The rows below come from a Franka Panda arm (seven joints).
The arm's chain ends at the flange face. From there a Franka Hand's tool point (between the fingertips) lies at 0.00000 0.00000 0.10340 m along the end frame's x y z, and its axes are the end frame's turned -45 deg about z.
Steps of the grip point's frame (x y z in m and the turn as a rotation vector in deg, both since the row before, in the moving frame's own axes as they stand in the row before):
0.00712, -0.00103, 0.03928, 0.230, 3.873, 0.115
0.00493, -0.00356, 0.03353, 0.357, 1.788, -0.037
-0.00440, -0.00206, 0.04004, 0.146, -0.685, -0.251
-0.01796, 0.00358, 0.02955, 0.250, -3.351, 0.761
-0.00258, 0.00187, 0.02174, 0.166, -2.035, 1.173
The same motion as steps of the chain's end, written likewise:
-0.00034, -0.00054, 0.03952, 2.901, 2.576, 0.115
-0.00086, -0.00327, 0.03358, 1.517, 1.012, -0.037
-0.00351, 0.00096, 0.04005, -0.381, -0.588, -0.251
-0.00555, 0.01131, 0.02973, -2.193, -2.546, 0.761
0.00233, 0.00079, 0.02181, -1.322, -1.556, 1.173

